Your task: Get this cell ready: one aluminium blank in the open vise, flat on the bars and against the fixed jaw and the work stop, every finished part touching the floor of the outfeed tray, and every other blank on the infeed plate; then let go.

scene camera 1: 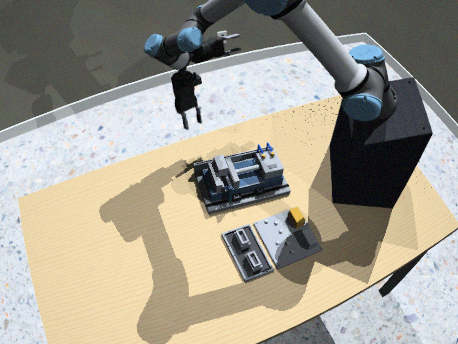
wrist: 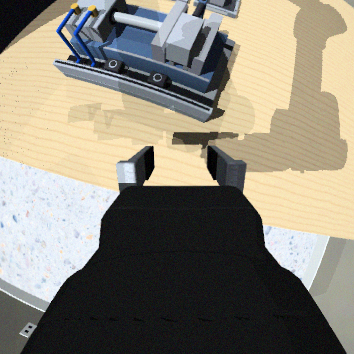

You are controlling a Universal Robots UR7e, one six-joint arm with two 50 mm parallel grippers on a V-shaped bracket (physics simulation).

I see a vise (scene camera 1: 255, 176) and a fixed jaw (wrist: 197, 58).
The vise shows as well in the wrist view (wrist: 126, 37).
